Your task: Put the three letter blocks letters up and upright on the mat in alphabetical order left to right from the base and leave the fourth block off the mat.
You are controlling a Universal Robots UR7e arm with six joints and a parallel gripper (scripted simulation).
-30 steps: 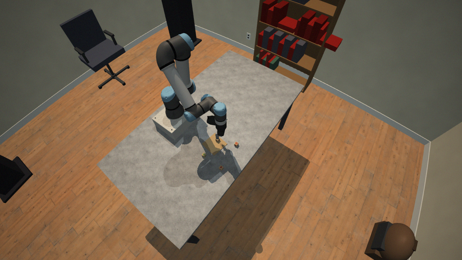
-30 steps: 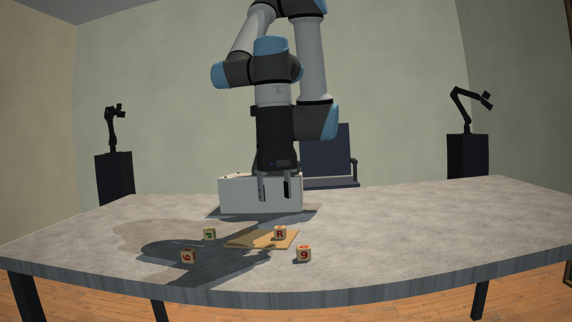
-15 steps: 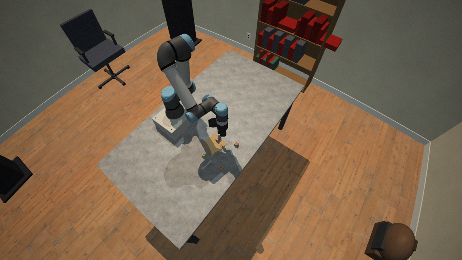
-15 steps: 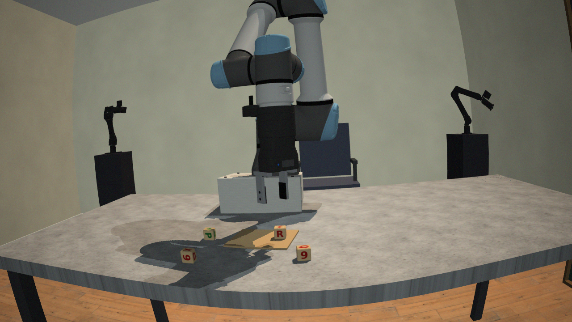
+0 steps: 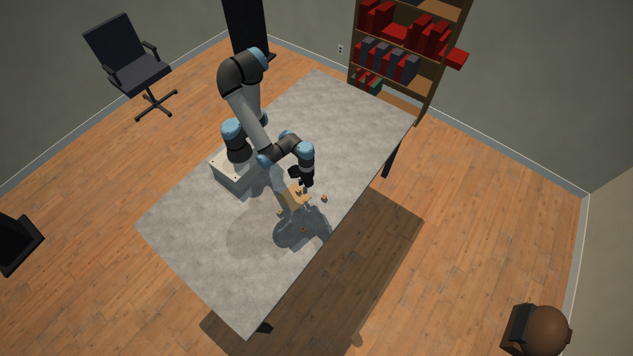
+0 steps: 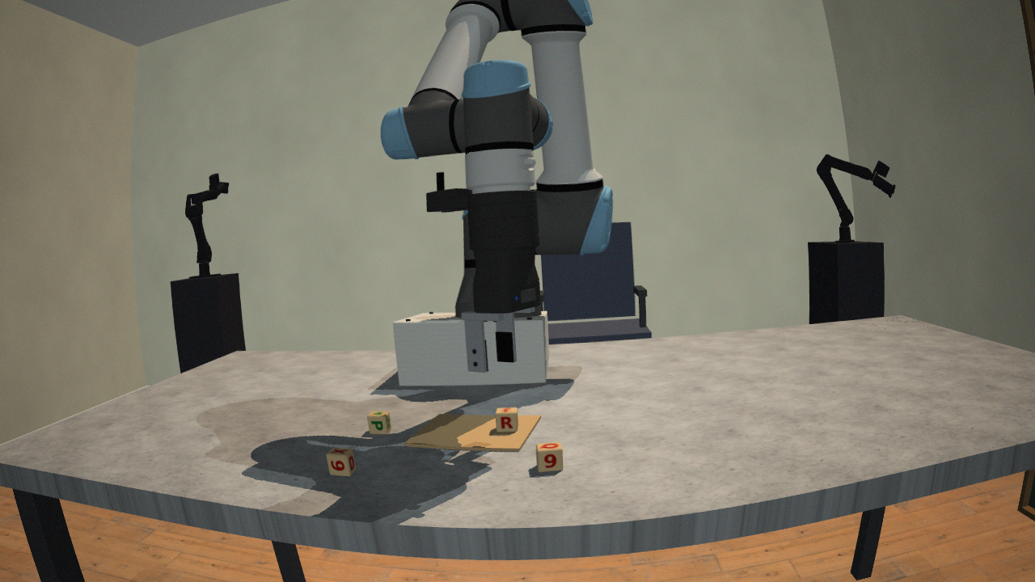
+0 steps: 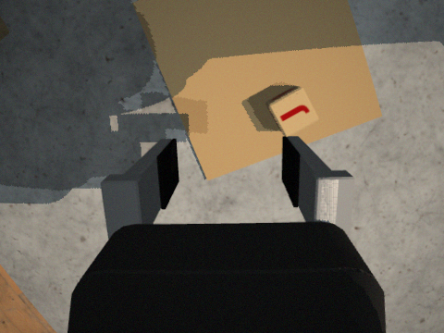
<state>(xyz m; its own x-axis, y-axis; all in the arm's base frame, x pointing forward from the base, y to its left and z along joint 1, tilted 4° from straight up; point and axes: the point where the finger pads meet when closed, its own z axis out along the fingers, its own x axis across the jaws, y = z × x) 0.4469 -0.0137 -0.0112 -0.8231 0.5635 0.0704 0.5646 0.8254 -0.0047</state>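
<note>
My hand is 100 mm short of the Q block, 50 mm to the right of it and 100 mm above it. Also, from my hand: X block: 100 mm ahead, 170 mm to the right, 100 mm below; tan mat: 50 mm behind, 30 mm to the right, 110 mm below.
</note>
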